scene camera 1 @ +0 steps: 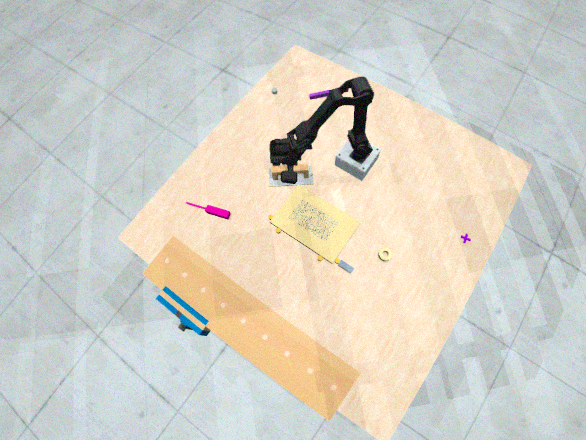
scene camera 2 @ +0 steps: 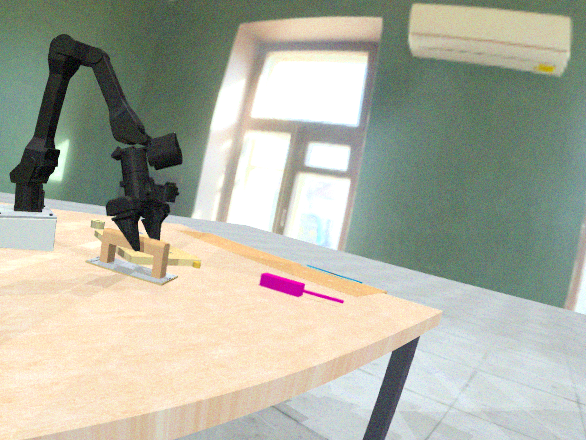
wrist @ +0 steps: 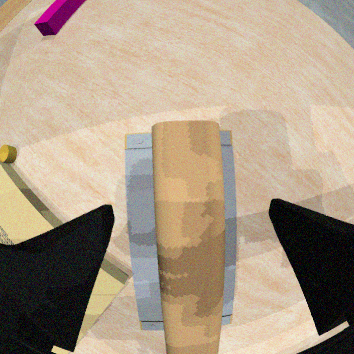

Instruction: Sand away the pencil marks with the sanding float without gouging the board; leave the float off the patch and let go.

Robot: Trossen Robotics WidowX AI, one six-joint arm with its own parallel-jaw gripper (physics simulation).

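Places are measured from the arm's base along level axes (x left, y ahead, z down), in metres.
Pixels of known places: gripper, fingertip midpoint: (scene camera 1: 282,170) (scene camera 2: 147,249) (wrist: 193,210); arm's base, link origin: (scene camera 1: 359,155) (scene camera 2: 27,209).
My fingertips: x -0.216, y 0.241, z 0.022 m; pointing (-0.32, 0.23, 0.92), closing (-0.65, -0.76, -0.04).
Observation:
For each thing: its top centre in the pictures, then the offset to it from my fingertips. "pt": a spot on its surface instead.
- grey plate with a wooden bar handle, top centre: (wrist: 193,289) (scene camera 2: 136,235) (scene camera 1: 289,167) dz -0.022, dx +0.028, dy -0.020 m
- yellow board, top centre: (wrist: 4,299) (scene camera 2: 143,243) (scene camera 1: 314,221) dz +0.035, dx +0.239, dy +0.086 m
- magenta screwdriver, top centre: (scene camera 2: 302,284) (scene camera 1: 206,207) dz +0.025, dx -0.146, dy +0.316 m
- grey block, top centre: (scene camera 1: 346,266) dz +0.039, dx +0.443, dy +0.152 m
- pale ring, top centre: (scene camera 2: 98,220) (scene camera 1: 385,253) dz +0.028, dx +0.533, dy +0.022 m
- purple cross, surface spot: (scene camera 1: 465,238) pt dz +0.047, dx +0.751, dy -0.235 m
- purple bar, top centre: (scene camera 1: 329,89) dz +0.009, dx -0.110, dy -0.471 m
The sanding float, a grey plate with a wooden bar handle (scene camera 1: 302,170) (scene camera 2: 112,238) (wrist: 188,175), lies flat on the table beside the yellow board (scene camera 1: 345,225) (scene camera 2: 180,259) (wrist: 14,200), off it. Dark pencil marks (scene camera 1: 312,219) (wrist: 4,237) cover the board's middle. My gripper (scene camera 1: 289,175) (scene camera 2: 146,244) (wrist: 193,210) is open, pointing down, with its fingers on either side of the handle. In the wrist view a gap shows between each finger and the handle. In scene camera 2, the near fingertip is at about handle height; the far fingertip is partly hidden behind the handle.
A magenta screwdriver (scene camera 1: 218,212) (scene camera 2: 282,285) (wrist: 60,17) lies beyond the float. Yellow pegs (scene camera 1: 271,217) (wrist: 7,154) and a grey block (scene camera 1: 346,266) stand at the board's edge. A pale ring (scene camera 1: 385,254), a purple cross (scene camera 1: 465,238) and a purple bar (scene camera 1: 319,94) lie farther off.

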